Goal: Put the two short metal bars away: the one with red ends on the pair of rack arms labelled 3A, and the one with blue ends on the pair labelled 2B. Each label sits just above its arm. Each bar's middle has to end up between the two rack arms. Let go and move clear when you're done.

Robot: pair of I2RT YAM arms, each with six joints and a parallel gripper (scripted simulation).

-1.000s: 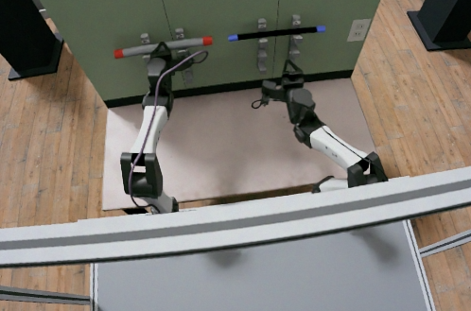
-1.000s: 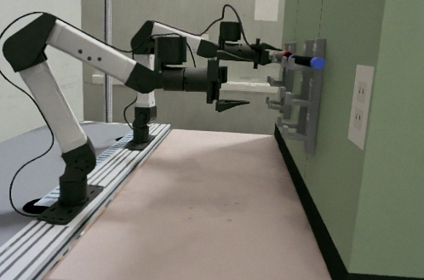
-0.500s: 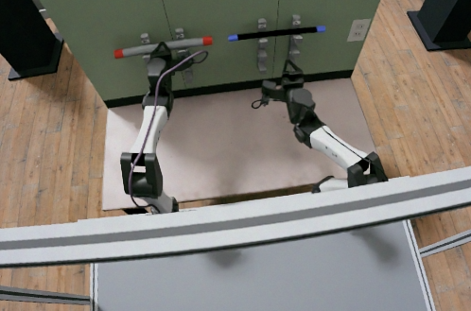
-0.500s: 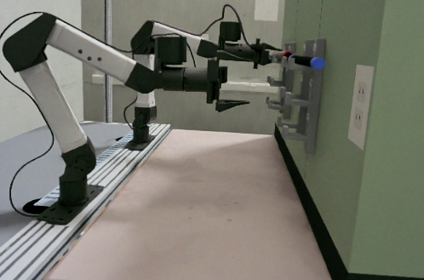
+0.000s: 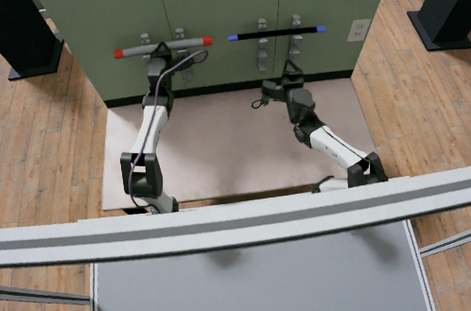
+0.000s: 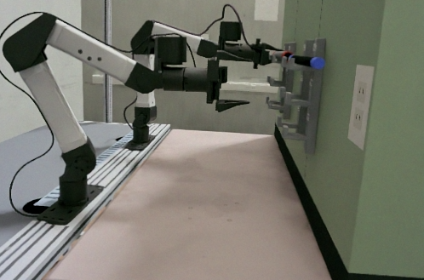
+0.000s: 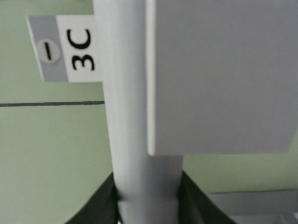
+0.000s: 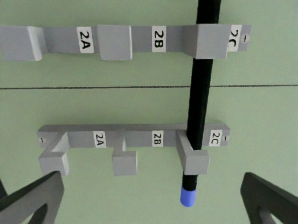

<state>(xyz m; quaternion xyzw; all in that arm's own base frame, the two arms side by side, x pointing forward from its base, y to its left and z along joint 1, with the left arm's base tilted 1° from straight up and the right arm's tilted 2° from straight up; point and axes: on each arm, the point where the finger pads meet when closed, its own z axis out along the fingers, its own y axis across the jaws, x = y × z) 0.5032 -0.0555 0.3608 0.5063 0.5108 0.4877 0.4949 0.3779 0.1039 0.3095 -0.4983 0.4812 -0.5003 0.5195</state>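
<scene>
My right gripper is now 130 mm short of the blue-ended black bar, 10 mm to the right of it and 50 mm below it. Round my right hand: green wall 270 mm ahead, 190 mm to the left, 150 mm above; then red-ended grey bar 120 mm ahead, 410 mm to the left, 60 mm above; then outlet plate 160 mm ahead, 310 mm to the right.
</scene>
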